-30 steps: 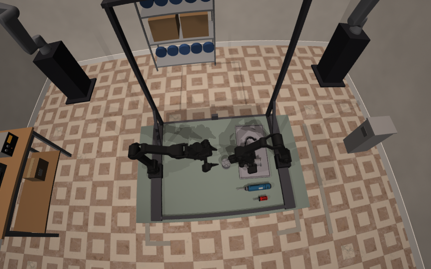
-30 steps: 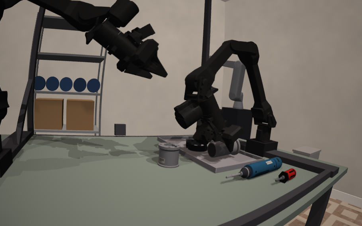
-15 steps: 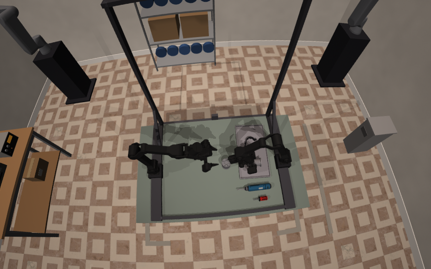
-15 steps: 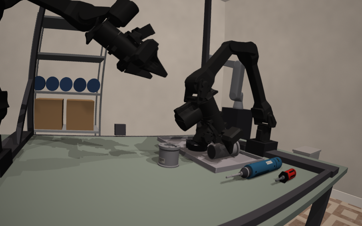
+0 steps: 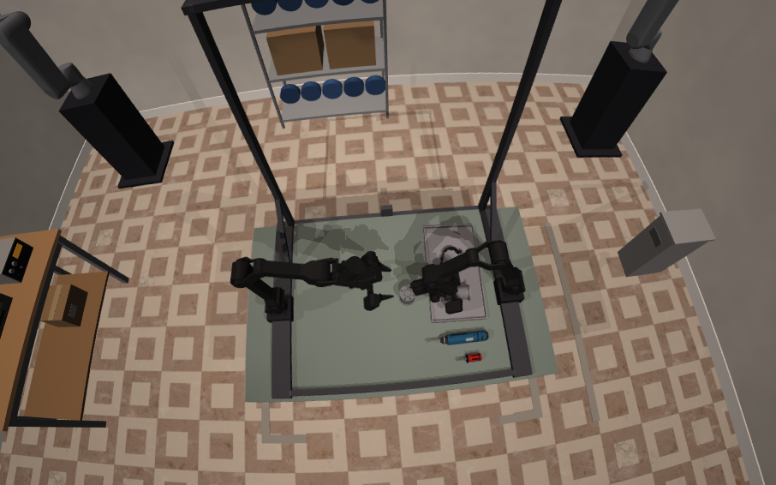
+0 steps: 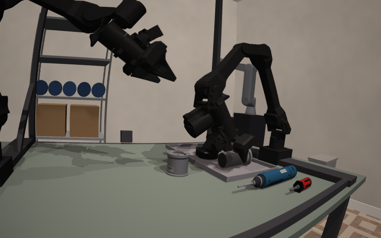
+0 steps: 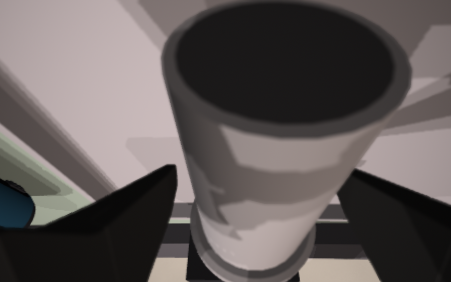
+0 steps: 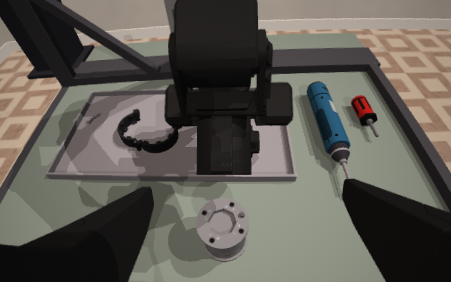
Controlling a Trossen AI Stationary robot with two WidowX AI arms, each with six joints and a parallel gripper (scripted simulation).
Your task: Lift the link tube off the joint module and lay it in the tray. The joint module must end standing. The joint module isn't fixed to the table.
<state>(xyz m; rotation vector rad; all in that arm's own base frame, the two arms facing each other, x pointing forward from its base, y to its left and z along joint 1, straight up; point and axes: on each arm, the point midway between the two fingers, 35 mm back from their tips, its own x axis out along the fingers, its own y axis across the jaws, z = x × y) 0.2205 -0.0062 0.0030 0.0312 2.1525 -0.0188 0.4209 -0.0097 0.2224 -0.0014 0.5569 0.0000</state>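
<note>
The grey link tube lies 20 mm below my left hand and 10 mm ahead of it. Also, from my left hand: black clamp ring: 150 mm behind, 40 mm below, 10 mm to the right; grey joint module: 190 mm to the right, 30 mm below, 10 mm behind; grey tray: 110 mm behind, 50 mm below, 10 mm to the left.
</note>
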